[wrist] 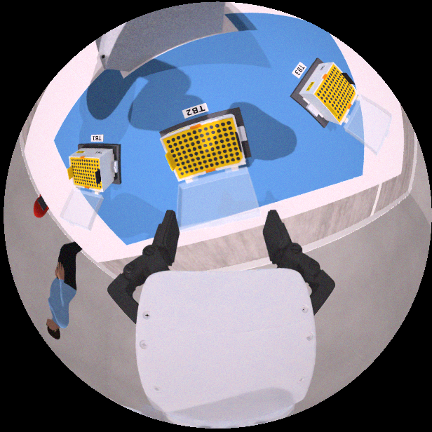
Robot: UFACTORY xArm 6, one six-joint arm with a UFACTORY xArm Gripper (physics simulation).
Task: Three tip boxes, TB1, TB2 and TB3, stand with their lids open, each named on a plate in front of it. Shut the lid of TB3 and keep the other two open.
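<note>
Three white tip boxes with yellow tip racks stand on dark bases, each with a clear lid swung open. TB3 (332,92) is at the upper right; its open lid (369,124) extends to its lower right. TB2 (205,147) is at the centre, with its open lid (219,199) toward the gripper. TB1 (90,170) is at the left; its open lid (82,207) extends below it. The plates "TB3" (299,70), "TB2" (195,110) and "TB1" (97,138) show. My gripper (221,220) is open and empty, its fingers in view on either side of TB2's lid.
The boxes are on a blue mat (320,155) on a pale table (385,165) with a wood-like side. A large grey object (165,37) is at the top. A person in blue (61,300) and a red object (39,207) show beyond the table's edge at the left.
</note>
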